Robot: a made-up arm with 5 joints.
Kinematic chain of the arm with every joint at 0, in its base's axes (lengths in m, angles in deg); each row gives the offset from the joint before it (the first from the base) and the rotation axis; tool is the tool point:
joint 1: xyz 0 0 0.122 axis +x
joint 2: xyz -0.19 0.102 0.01 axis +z
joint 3: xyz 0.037 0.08 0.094 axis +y
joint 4: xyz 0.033 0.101 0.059 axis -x
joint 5: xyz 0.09 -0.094 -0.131 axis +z
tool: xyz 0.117 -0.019 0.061
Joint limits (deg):
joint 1: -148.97..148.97
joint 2: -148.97..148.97
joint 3: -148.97..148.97
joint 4: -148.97..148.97
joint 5: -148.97..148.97
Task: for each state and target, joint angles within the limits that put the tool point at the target. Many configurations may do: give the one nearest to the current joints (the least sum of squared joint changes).
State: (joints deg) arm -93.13 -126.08 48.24 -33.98 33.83
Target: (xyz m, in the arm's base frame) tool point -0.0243 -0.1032 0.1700
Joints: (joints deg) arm -87.15 -101.25 64.13 -29.64 44.06
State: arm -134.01 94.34 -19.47 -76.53 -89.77
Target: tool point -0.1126 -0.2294 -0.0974
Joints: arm -140.60 47.65 -24.17 -47.01 -79.48
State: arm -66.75 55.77 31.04 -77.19 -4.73
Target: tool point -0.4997 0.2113 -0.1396
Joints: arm -54.05 95.29 12.72 -108.75 -4.93
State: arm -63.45 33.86 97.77 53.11 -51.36
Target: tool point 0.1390 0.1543 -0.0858
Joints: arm -63.26 6.73 67.44 90.68 -55.73
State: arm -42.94 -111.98 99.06 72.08 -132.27
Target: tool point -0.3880 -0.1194 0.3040
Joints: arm -27.69 -148.97 73.52 100.25 -102.68
